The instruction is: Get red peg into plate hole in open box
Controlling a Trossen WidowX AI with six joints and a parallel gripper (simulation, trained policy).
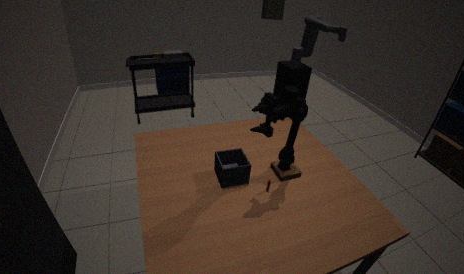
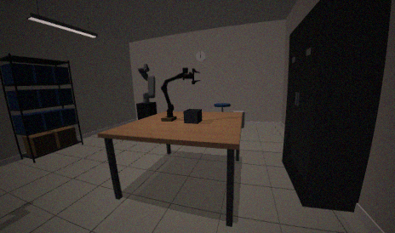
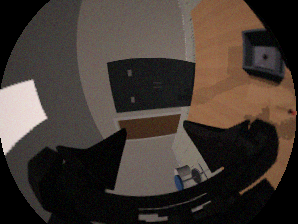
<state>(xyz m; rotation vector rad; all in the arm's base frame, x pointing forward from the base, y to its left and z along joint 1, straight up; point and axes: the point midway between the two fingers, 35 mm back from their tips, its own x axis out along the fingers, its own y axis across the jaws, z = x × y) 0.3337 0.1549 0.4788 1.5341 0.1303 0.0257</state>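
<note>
Now: gripper tip 48 cm above the red peg, 20 cm past it and 6 cm to the left of it. Also, from my gripper tip: grey plate: 47 cm below, 23 cm to the right, 5 cm behind.
</note>
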